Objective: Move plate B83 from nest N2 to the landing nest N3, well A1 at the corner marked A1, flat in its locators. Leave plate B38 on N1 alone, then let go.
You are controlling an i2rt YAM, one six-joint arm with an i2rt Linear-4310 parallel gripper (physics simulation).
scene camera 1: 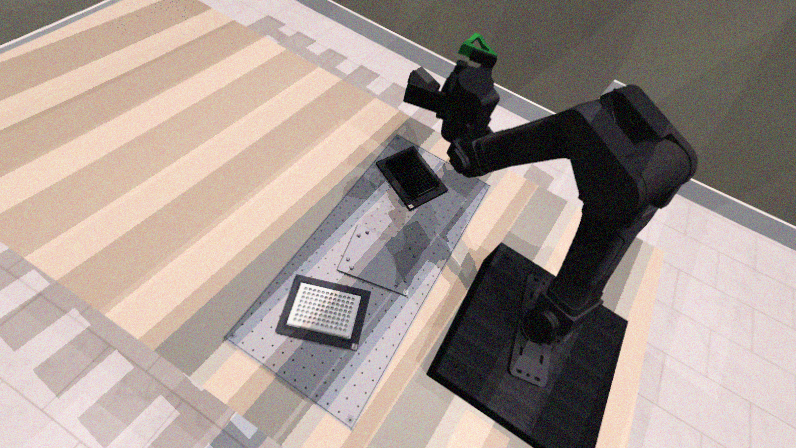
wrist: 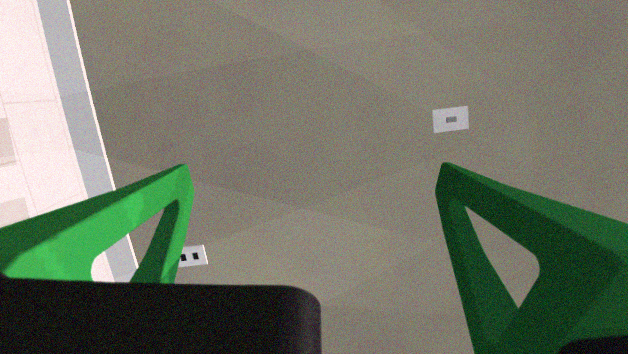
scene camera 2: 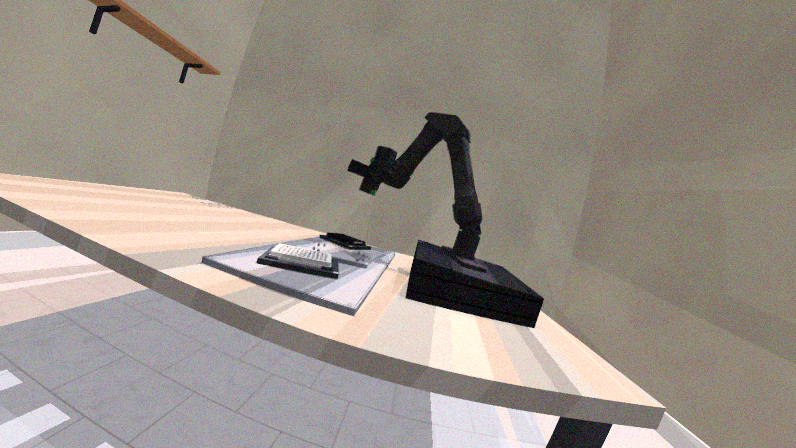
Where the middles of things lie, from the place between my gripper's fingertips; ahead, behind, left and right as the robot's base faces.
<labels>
Right now my hand is 37 cm to the right of the landing nest (scene camera 1: 385,261), 27 cm above it and 2 cm short of it.
</labels>
